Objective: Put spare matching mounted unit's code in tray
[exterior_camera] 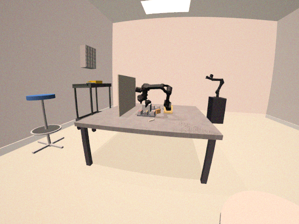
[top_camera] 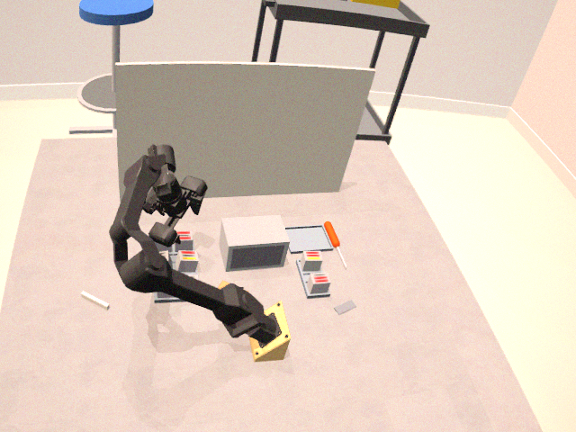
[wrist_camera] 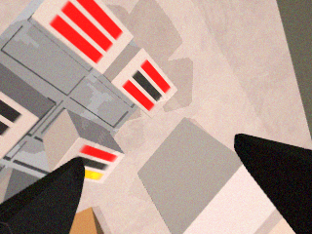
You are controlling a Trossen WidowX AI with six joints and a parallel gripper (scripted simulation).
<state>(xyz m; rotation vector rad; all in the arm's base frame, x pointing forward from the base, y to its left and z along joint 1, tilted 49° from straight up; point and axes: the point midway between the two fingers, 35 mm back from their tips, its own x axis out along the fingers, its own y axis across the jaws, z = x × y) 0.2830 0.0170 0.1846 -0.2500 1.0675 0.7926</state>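
The spare block is 80 mm to the left of my gripper tip, 60 mm below it and 50 mm behind it. Round my gripper tip: tall grey panel: 230 mm ahead, 180 mm to the right, 120 mm above; white stick: 250 mm to the left, 130 mm behind, 100 mm below; mounted unit: 170 mm to the right, 50 mm below, 20 mm behind.
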